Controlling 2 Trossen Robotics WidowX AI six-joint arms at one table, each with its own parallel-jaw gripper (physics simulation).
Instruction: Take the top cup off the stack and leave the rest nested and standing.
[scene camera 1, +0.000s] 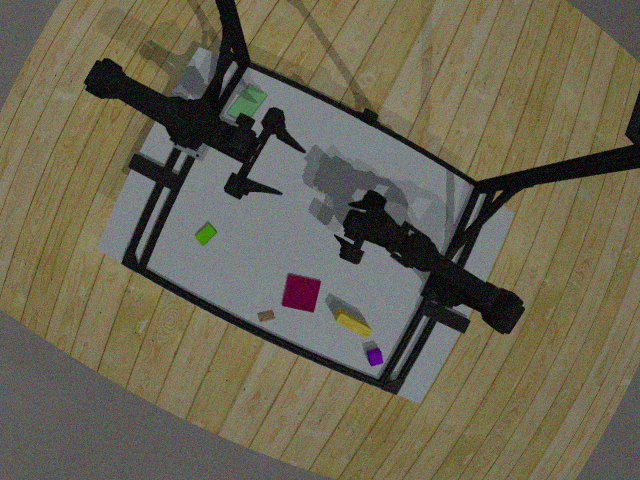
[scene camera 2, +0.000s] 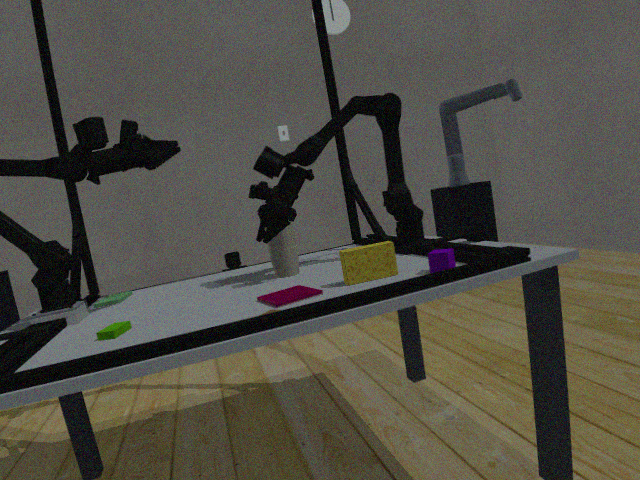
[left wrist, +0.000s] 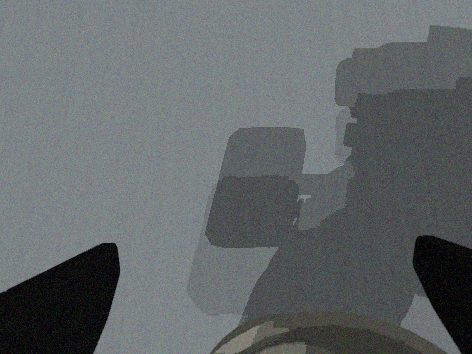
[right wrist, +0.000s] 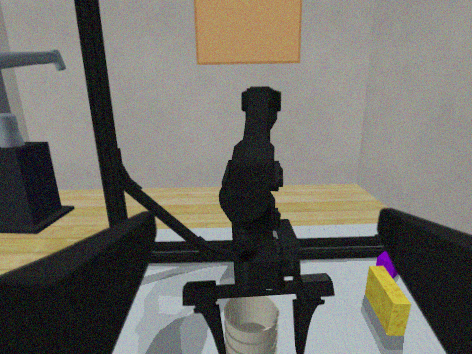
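Seen in the pictures: left gripper, fingertip midpoint: (scene camera 1: 341, 219) (scene camera 2: 261, 242) (left wrist: 266, 253); right gripper, fingertip midpoint: (scene camera 1: 294, 173) (scene camera 2: 179, 146) (right wrist: 266, 220); left arm's base at its link origin: (scene camera 1: 441, 287) (scene camera 2: 412, 242); right arm's base at its link origin: (scene camera 1: 193, 138) (scene camera 2: 58, 307).
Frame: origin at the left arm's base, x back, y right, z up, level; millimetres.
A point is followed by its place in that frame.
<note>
A stack of nested beige cups (scene camera 2: 285, 258) (right wrist: 251, 337) stands upright on the table; its round rim (left wrist: 325, 319) @[x -376, y 64, z 110 mm] shows at the bottom of the left wrist view. In scene camera 1 the left gripper and arm hide it. My left gripper (scene camera 1: 342, 220) @[x -395, y 56, z 76 mm] (scene camera 2: 266, 235) @[x -395, y 56, z 76 mm] (left wrist: 266, 253) @[x -395, y 56, z 76 mm] is open and empty, tilted down at the stack's top. In the right wrist view its fingers stand on either side of the upper cups, with gaps visible. Contact is not clear. My right gripper (scene camera 1: 293, 172) @[x -545, y 81, z 344 mm] (scene camera 2: 178, 147) @[x -545, y 81, z 344 mm] is open and empty, high above the table, away from the stack.
A yellow block (scene camera 1: 353, 322) @[x -237, y -197, z 48 mm] (scene camera 2: 368, 262) @[x -237, y -220, z 17 mm] (right wrist: 387, 300) @[x -263, y -187, z 38 mm] and a purple cube (scene camera 1: 374, 356) @[x -119, y -281, z 18 mm] (scene camera 2: 442, 260) @[x -120, y -306, z 3 mm] stand near the front right. A crimson square (scene camera 1: 301, 292) @[x -406, y -185, z -13 mm] (scene camera 2: 289, 295) @[x -408, y -205, z -13 mm], a small tan piece (scene camera 1: 266, 315) @[x -475, y -294, z -14 mm], a lime block (scene camera 1: 205, 234) @[x -740, y -142, z -6 mm] and a pale green piece (scene camera 1: 247, 101) @[x -799, y 282, z -11 mm] lie flat.
</note>
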